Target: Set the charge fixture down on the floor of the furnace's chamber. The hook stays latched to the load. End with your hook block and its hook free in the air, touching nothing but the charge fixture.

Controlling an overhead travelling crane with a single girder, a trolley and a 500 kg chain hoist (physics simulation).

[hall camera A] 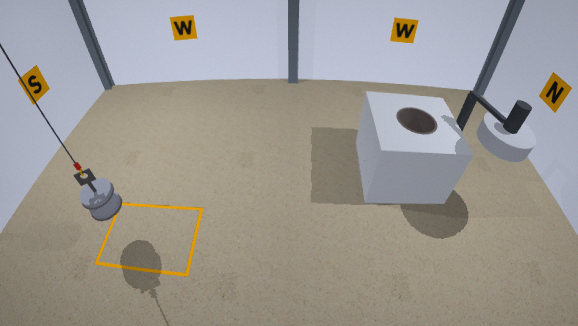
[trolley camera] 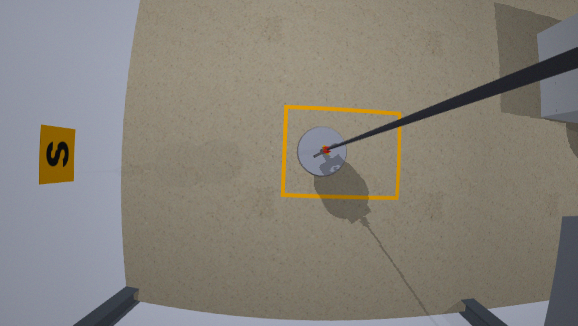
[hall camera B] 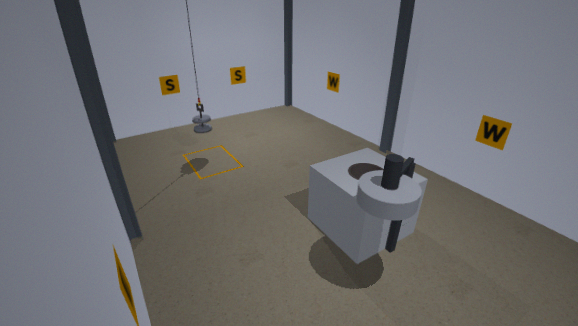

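Observation:
The charge fixture [hall camera A: 103, 203] [hall camera B: 202, 129] [trolley camera: 311, 142], two grey discs on a stem with a dark lifting plate on top, hangs upright in the air, its shadow apart from it on the floor. My hook [hall camera A: 81, 171] [hall camera B: 199, 104] [trolley camera: 326, 149], yellow under a small red block, is latched to that plate. The furnace [hall camera A: 415, 177] [hall camera B: 331, 210] [trolley camera: 562, 92] is a white box far to the north of the load. Its round chamber opening [hall camera A: 416, 121] [hall camera B: 361, 171] is uncovered on top; the chamber's floor is hidden.
The furnace's round white lid [hall camera A: 505, 144] [hall camera B: 387, 204], with a dark cylinder, stands out on a dark arm beside the furnace, on the north side. A yellow floor rectangle [hall camera A: 195, 241] [hall camera B: 222, 172] [trolley camera: 399, 155] lies near the load, which appears over its left half in the trolley view.

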